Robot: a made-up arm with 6 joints.
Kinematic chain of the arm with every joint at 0, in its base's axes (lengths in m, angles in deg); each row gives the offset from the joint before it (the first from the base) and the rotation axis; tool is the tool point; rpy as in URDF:
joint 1: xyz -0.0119 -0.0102 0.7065 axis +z
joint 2: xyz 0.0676 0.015 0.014 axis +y
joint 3: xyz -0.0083 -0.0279 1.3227 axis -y
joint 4: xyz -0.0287 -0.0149 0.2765 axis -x
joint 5: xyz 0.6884 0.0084 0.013 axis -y
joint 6: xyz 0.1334 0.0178 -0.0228 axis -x
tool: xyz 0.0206 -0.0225 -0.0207 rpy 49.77 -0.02 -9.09
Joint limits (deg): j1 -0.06..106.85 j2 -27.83..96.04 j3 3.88..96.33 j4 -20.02..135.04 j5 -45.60..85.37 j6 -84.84..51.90
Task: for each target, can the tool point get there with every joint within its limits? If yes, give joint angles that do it. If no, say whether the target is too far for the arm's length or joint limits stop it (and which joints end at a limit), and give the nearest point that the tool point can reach.
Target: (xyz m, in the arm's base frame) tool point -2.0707 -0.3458 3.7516
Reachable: no: too far | nearest point -1.1163 -0.1902 2.5717 | short by 1.526 m
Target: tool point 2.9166 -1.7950 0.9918
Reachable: no: too far | nearest point 2.1618 -0.1756 0.9201 | short by 1.788 m
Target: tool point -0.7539 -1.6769 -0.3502
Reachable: no: joint limits stop it (at a limit: joint 2, joint 3, joint 5, joint 6) | nearest point -0.5448 -1.2073 2.2093 | short by 2.611 m
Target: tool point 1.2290 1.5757 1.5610
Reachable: yes | joints 52.95 56.07 45.00 54.92 7.26 -18.94
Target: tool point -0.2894 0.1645 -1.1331
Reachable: no: joint limits stop it (at a limit: joint 1, joint 2, joint 3, joint 4, joint 6) | nearest point -0.4785 1.4256 -0.1889 | short by 1.587 m
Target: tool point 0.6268 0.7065 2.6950
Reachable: yes | joints 48.92 31.52 88.70 46.60 18.28 -10.80
